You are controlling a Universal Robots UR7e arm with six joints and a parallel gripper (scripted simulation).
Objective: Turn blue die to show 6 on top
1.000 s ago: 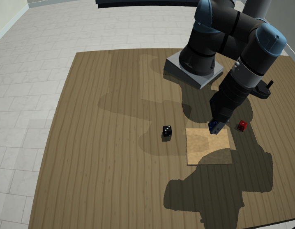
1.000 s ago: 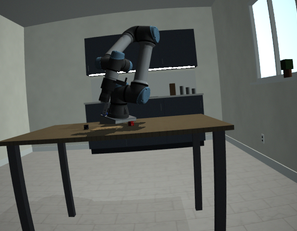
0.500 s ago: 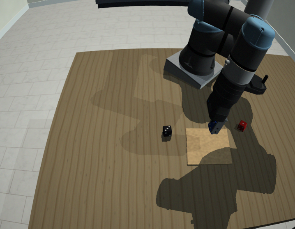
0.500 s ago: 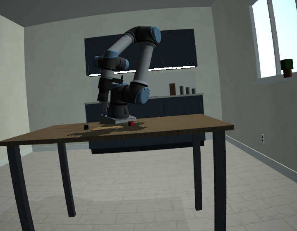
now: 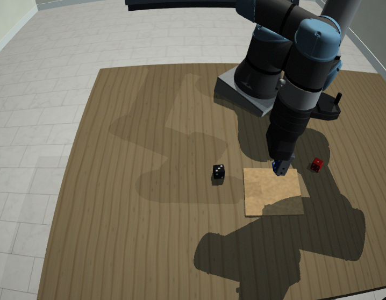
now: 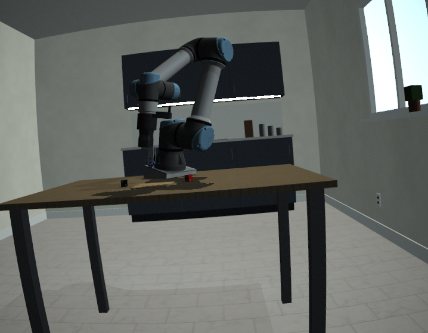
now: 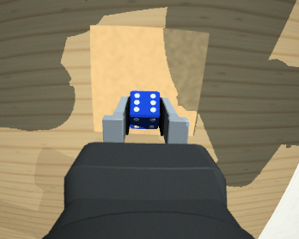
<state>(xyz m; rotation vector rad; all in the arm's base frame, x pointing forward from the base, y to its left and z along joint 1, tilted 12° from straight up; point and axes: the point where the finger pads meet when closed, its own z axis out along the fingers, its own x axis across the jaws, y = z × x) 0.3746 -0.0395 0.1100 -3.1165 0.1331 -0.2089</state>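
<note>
Now: the blue die 10 mm below my hand. Round my hand: black die (130 mm to the right, 90 mm below, 60 mm behind); red die (130 mm to the left, 90 mm below, 60 mm behind); tan mat (100 mm below).
</note>
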